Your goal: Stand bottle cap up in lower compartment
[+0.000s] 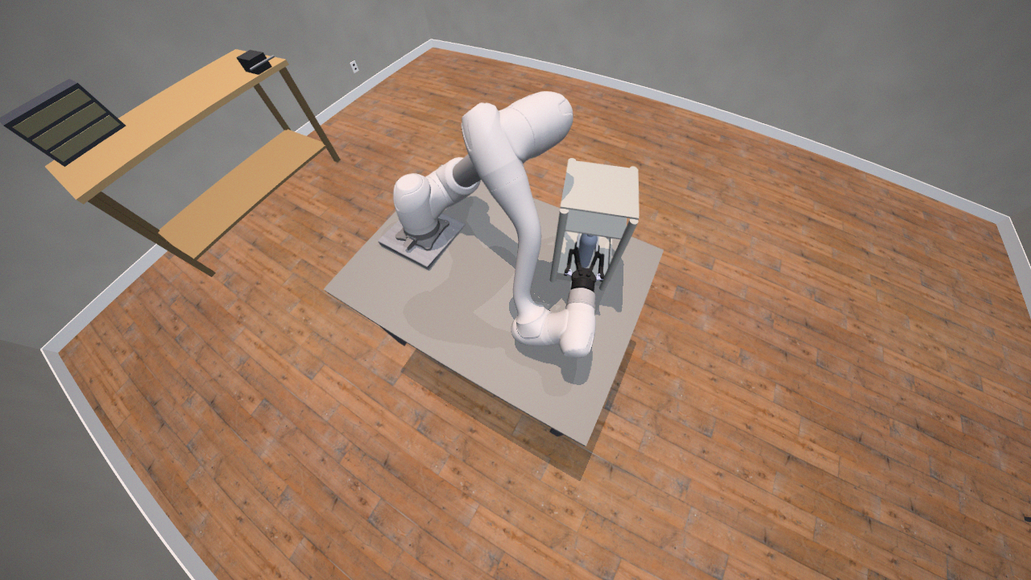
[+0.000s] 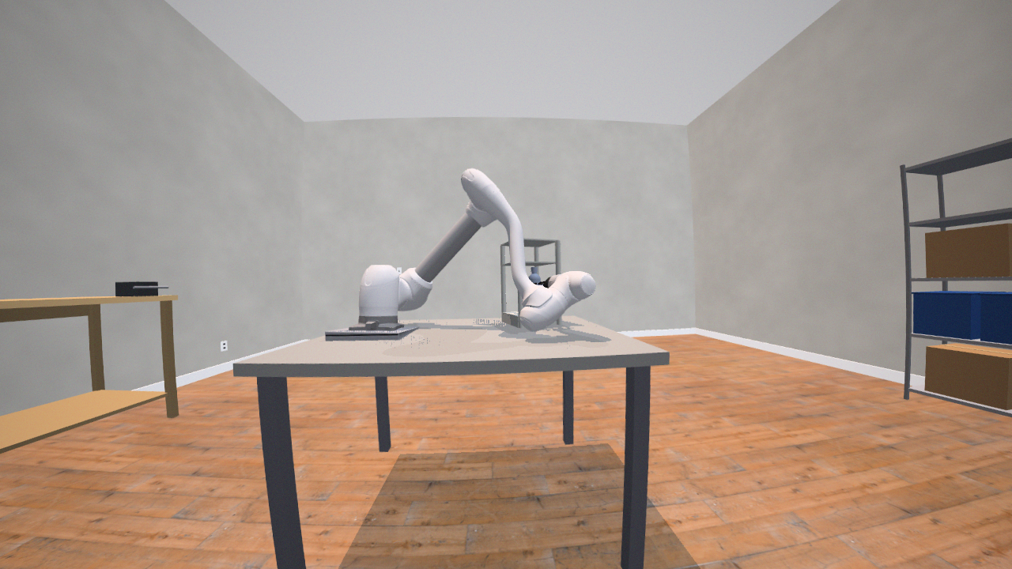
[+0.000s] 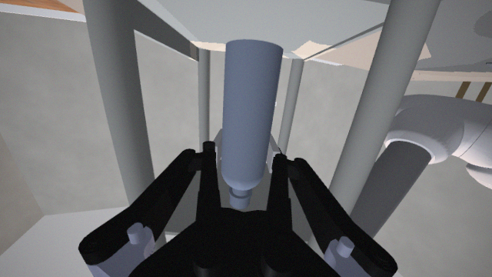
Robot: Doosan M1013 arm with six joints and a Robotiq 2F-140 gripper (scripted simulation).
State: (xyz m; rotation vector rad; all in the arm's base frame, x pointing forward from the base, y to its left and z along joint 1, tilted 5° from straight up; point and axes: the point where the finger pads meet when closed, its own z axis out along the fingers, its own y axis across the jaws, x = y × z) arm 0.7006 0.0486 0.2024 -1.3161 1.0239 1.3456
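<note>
My hand is 5 cm to the right of the shelving unit, 1 cm below it and 1 cm past it.
</note>
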